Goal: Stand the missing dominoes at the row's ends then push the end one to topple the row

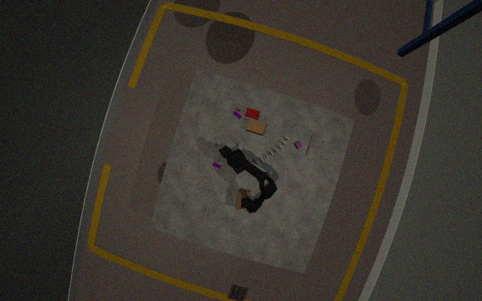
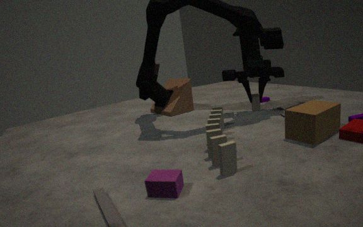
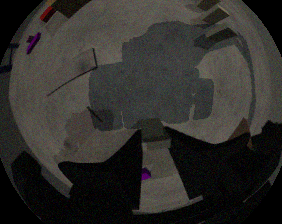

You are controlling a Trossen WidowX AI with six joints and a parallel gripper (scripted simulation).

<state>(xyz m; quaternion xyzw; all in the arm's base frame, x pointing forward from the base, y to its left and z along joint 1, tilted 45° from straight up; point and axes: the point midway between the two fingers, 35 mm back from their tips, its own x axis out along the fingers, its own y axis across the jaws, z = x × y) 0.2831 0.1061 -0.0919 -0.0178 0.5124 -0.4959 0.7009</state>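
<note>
The small purple bar is 7 cm behind my gripper tip, 11 cm to the left of it and 2 cm below it. Round my gripper tip: red block: 36 cm ahead, 7 cm to the right, 2 cm below; then magenta cube: 20 cm ahead, 45 cm to the right, 1 cm below; then tan box: 26 cm ahead, 11 cm to the right.
</note>
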